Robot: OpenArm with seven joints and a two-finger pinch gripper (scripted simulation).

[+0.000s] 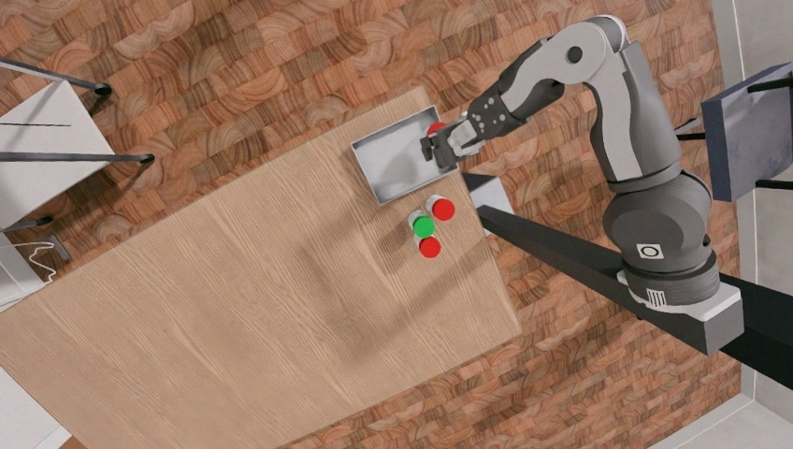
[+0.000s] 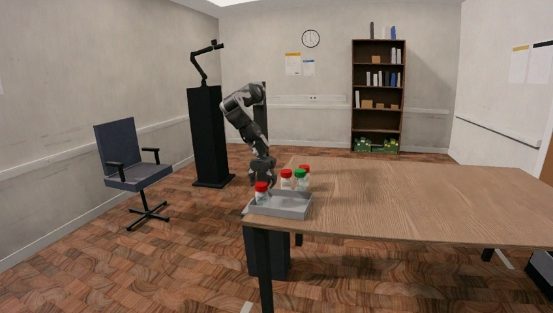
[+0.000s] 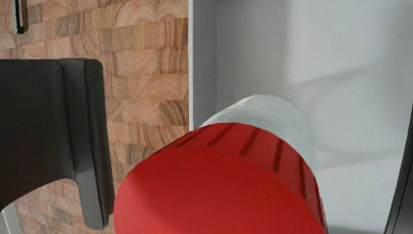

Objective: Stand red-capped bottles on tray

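Right now my hand is 14 cm short of the green-capped bottle, 17 cm to the right of it and 5 cm above it. Also, from my hand: grey tray 8 cm ahead, 1 cm to the right, 8 cm below.
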